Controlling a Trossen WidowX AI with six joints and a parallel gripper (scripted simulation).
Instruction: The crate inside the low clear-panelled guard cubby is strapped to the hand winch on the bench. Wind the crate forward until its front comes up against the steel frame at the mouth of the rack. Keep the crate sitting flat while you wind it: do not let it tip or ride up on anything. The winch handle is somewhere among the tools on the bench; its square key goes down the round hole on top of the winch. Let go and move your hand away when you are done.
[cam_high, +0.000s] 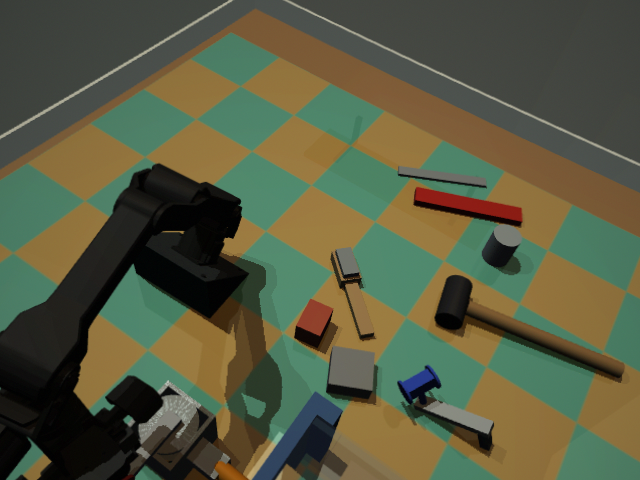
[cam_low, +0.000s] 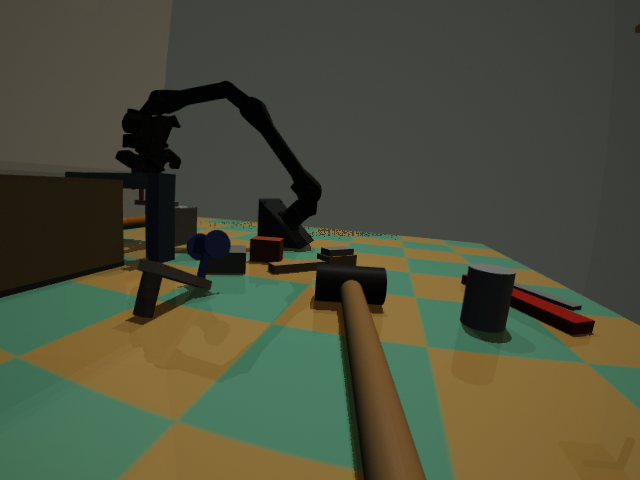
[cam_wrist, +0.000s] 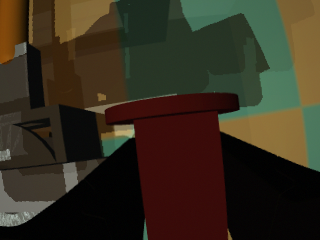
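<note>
Right now the red-knobbed winch handle is 2 cm behind my gripper tip, 4 cm to the left of it and 3 cm below it. From my gripper tip the other things lie so: red cylindrical grip (2 cm behind); grey block (14 cm ahead, 35 cm to the left, 11 cm below); boxy winch (3 cm behind, 9 cm to the left, 10 cm below).
</note>
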